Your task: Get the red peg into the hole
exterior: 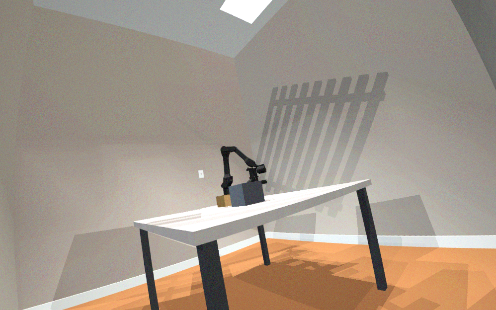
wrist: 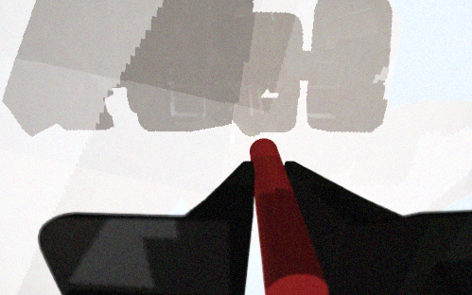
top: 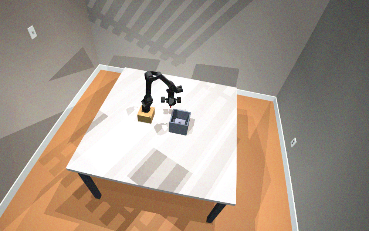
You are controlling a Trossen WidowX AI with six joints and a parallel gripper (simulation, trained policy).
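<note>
The pale plate lies 18 cm to the right of my gripper tip and 15 cm ahead of it. From my gripper tip the other things lie so: small red peg 2 cm above.
</note>
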